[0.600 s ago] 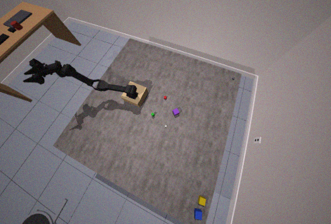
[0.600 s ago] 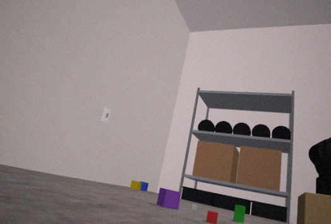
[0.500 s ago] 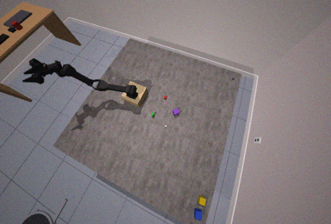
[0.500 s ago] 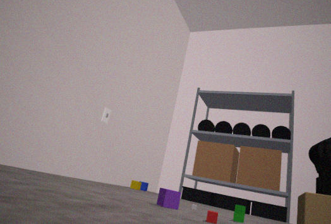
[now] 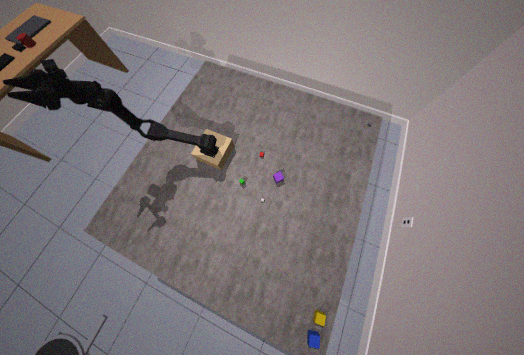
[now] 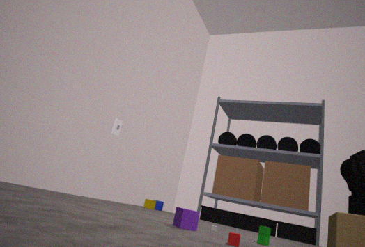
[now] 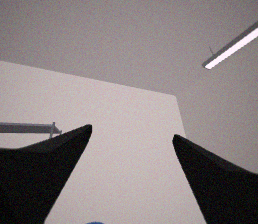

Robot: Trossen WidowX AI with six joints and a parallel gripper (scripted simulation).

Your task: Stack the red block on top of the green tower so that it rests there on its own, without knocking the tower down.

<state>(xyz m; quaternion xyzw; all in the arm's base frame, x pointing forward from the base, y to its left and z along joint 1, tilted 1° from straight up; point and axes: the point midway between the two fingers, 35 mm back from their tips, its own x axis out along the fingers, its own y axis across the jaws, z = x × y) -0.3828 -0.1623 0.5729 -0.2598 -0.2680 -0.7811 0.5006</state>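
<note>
The red block is 650 mm ahead of my gripper tip, 290 mm to the left of it and 680 mm below it. The rest, counted from my gripper tip: blue block: 1130 mm ahead, 420 mm to the right, 670 mm below; then purple block: 780 mm ahead, 190 mm to the left, 670 mm below; then yellow block: 1140 mm ahead, 340 mm to the right, 670 mm below.
</note>
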